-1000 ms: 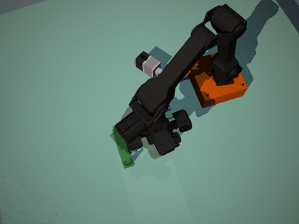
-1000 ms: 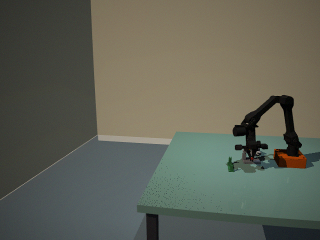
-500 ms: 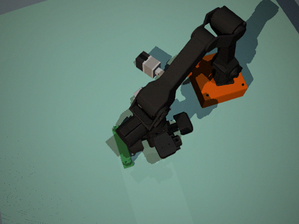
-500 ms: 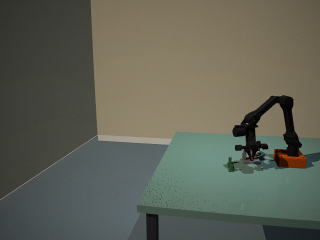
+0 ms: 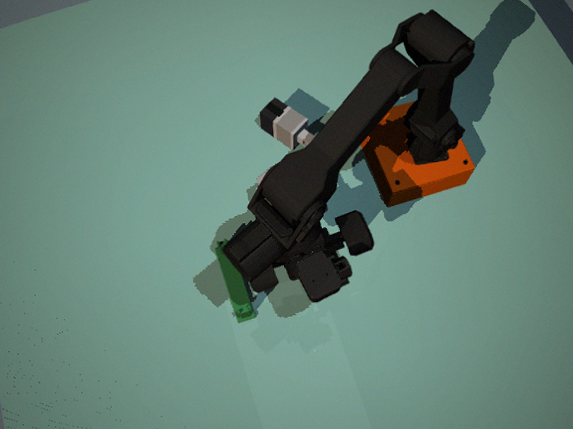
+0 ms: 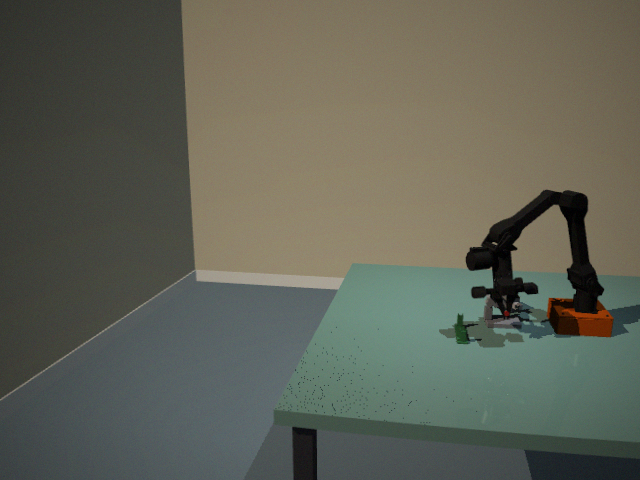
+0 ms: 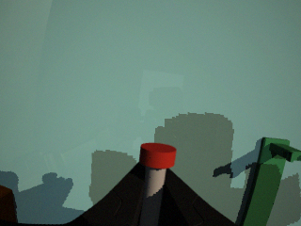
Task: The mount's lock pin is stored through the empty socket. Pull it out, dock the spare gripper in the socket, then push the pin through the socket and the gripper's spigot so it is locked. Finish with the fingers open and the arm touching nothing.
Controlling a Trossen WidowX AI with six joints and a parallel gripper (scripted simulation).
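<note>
Now: the green cradle 130 mm ahead of my gripper tip, 40 mm to the right of it and 60 mm below it. Also, from my gripper tip: spare gripper 20 mm behind, 310 mm to the right, 50 mm below; grey mount 30 mm ahead, 170 mm to the right, 30 mm below.
</note>
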